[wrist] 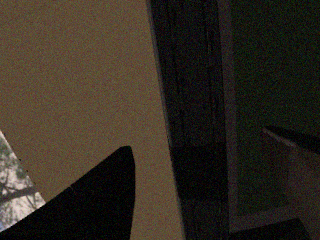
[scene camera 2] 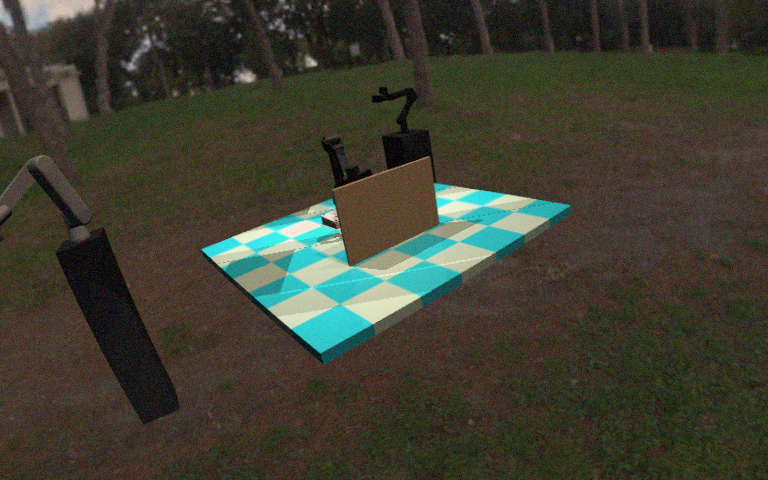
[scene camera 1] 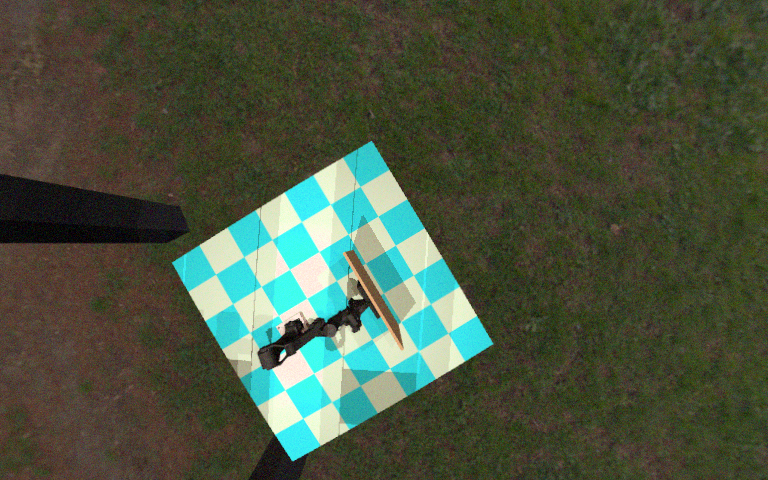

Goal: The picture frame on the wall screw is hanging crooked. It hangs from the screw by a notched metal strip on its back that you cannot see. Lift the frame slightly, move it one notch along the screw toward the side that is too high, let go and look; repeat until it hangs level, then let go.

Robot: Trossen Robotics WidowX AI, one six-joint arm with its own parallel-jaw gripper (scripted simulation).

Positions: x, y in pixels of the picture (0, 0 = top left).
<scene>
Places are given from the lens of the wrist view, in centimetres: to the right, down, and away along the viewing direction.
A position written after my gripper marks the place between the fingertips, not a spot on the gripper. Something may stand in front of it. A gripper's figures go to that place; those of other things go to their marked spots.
my gripper (wrist: 197, 146): 1, 1, 10
picture frame (wrist: 222, 78): 2, -1, 8
wall (wrist: 85, 85): -4, -2, 11
The marked spots on the wall and the picture frame are 6 cm apart.
</scene>
